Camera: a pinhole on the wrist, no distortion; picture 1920 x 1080 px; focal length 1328.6 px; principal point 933.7 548.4 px. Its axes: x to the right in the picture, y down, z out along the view. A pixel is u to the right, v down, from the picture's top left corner.
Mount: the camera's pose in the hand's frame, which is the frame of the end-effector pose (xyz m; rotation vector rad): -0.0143 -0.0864 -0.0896 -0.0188 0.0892 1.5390
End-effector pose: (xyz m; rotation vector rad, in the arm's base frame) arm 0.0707 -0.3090 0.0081 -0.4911 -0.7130 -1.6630
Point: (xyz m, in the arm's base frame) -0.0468 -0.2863 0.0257
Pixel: 558.9 230.4
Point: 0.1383 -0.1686 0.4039
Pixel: 1430.8 181.5
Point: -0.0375 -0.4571 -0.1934
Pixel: behind the camera
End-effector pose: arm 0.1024 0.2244 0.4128 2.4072 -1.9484 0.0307
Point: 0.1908 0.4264 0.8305
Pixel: behind the camera
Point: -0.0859 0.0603 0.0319
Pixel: 1633.0 316.6
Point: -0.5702 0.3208 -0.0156
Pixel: outside the picture
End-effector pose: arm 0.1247 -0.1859 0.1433 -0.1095 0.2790 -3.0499
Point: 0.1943 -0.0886 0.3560
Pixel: 628.0 835.2
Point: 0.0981 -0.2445 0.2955
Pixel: 1441.4 337.6
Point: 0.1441 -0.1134 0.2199
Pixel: 861.8 660.8
